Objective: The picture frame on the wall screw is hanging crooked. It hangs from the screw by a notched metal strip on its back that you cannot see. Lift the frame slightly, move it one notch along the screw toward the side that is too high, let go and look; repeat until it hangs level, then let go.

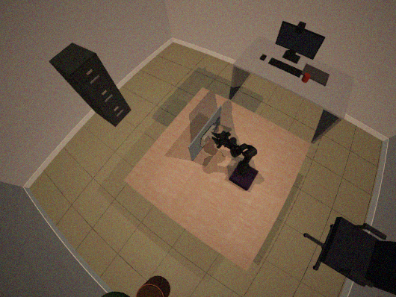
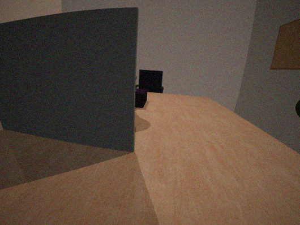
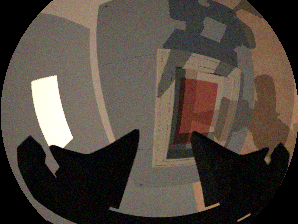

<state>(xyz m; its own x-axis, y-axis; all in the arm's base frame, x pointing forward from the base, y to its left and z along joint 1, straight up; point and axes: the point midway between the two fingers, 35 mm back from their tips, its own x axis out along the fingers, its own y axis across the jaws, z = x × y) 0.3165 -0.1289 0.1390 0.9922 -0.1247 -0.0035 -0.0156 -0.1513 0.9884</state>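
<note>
My gripper tip is 5 cm short of the picture frame and 5 cm above it. From my gripper tip the other things lie so: grey wall panel: 6 cm ahead, 2 cm to the right, 6 cm below.
</note>
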